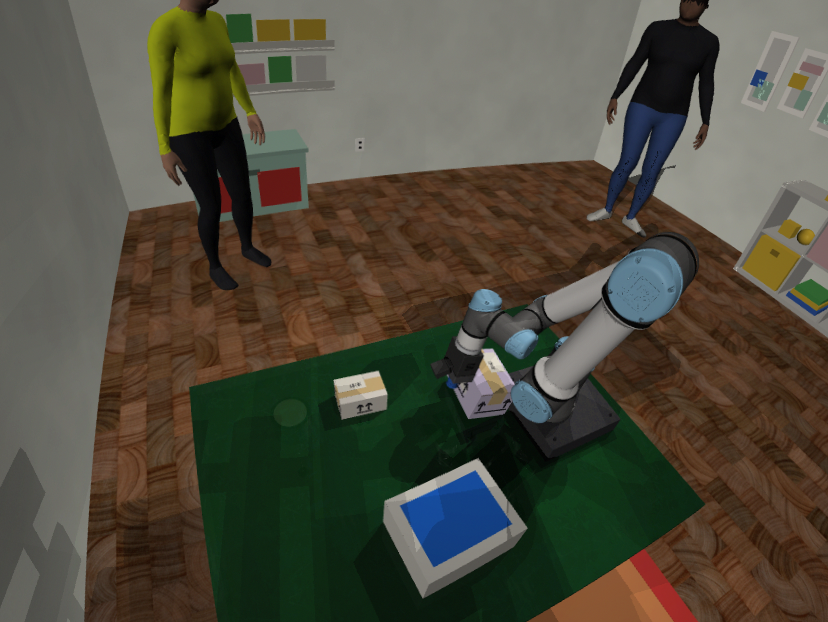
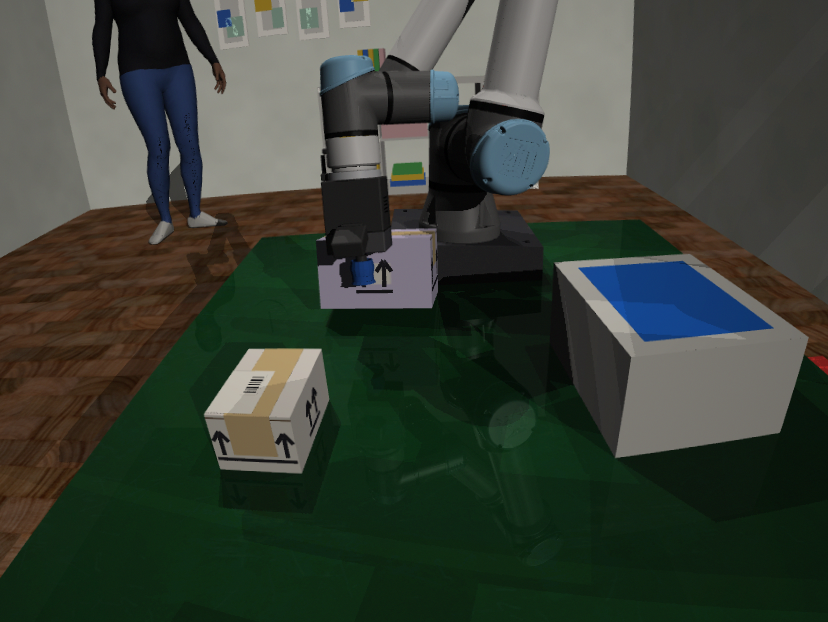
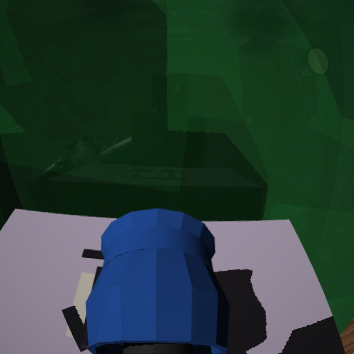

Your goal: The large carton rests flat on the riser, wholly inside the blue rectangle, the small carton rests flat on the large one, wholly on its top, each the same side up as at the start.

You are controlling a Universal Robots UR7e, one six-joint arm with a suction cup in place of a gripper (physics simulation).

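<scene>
The large lavender carton sits on the green mat close to the robot base and looks slightly tilted. My suction cup is at its arrow-marked face, with suction off. The small white carton, taped in tan, stands upright on the mat to the left, apart from the arm. The white riser carries the blue rectangle, which is bare.
The robot base stands just behind the large carton. A person in yellow and a person in black stand on the wood floor at the back. A shelf unit is on the right wall.
</scene>
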